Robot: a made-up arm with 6 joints. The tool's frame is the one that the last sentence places.
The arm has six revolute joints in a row. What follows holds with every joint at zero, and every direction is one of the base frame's. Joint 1 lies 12.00 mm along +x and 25.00 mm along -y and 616.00 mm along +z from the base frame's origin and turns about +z. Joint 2 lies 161.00 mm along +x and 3.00 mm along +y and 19.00 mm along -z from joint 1 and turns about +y. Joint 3 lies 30.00 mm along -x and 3.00 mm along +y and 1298.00 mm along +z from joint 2 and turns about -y. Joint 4 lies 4.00 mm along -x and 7.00 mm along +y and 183.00 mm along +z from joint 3 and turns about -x. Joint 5 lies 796.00 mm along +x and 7.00 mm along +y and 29.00 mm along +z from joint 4 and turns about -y. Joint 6 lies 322.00 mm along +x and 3.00 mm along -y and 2.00 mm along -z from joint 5 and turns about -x. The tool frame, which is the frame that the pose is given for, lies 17.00 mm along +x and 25.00 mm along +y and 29.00 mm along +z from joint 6; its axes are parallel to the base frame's.
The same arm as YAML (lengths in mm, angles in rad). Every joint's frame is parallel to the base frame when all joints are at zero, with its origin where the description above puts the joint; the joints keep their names.
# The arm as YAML. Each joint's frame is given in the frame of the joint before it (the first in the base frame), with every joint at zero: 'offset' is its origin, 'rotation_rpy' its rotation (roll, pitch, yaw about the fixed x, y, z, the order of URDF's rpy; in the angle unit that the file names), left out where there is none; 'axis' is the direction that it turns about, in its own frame. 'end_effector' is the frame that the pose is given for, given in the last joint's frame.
length_unit: mm
angle_unit: rad
chain:
  - id: joint 1
    offset: [12.0, -25.0, 616.0]
    axis: [0.0, 0.0, 1.0]
  - id: joint 2
    offset: [161.0, 3.0, -19.0]
    axis: [0.0, 1.0, 0.0]
  - id: joint 3
    offset: [-30.0, 3.0, 1298.0]
    axis: [0.0, -1.0, 0.0]
  - id: joint 4
    offset: [-4.0, 7.0, 183.0]
    axis: [-1.0, 0.0, 0.0]
  - id: joint 5
    offset: [796.0, 7.0, 29.0]
    axis: [0.0, -1.0, 0.0]
  - id: joint 6
    offset: [322.0, -3.0, -2.0]
    axis: [-1.0, 0.0, 0.0]
end_effector:
  offset: [17.0, 25.0, 29.0]

